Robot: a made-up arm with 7 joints.
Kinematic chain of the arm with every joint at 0, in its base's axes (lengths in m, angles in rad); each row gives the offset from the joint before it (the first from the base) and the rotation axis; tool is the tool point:
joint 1: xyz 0 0 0.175 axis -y
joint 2: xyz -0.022 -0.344 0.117 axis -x
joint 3: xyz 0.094 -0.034 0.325 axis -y
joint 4: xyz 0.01 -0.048 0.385 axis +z
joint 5: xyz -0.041 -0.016 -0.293 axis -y
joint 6: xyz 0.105 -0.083 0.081 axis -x
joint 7: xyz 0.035 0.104 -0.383 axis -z
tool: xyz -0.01 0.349 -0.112
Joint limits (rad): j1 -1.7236..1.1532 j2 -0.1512..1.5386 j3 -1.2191..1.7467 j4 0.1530..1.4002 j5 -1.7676..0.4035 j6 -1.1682..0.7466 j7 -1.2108..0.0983
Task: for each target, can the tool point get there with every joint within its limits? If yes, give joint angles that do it. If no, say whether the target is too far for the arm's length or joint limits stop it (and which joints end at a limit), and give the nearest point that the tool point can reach.
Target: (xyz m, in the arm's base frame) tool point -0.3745 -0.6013 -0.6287
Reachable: no: joint limits stop it (at a limit: joint 1, joint 2, joint 4, joint 5, joint 7) | nearest point -0.3635 -0.5895 -0.2199 | short by 0.409 m
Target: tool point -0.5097 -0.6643 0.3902
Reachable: yes | joints 0.5486 0.3933 -0.0187 0.7222 -0.9958 0.4914 -0.5916
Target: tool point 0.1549 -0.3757 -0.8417
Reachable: no: joint limits stop it (at a limit: joint 1, joint 5, joint 6, joint 7) | nearest point 0.2716 -0.3855 -0.4718 | short by 0.388 m
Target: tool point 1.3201 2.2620 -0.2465
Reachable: no: too far | nearest point 0.5331 0.5589 0.0048 | short by 1.893 m
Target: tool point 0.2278 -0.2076 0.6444
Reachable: yes | joints -1.4725 0.8875 0.4398 0.3300 -1.3390 0.0431 -0.8122
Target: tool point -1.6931 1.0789 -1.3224
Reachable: no: too far | nearest point -0.6227 0.2457 -0.0987 | short by 1.827 m
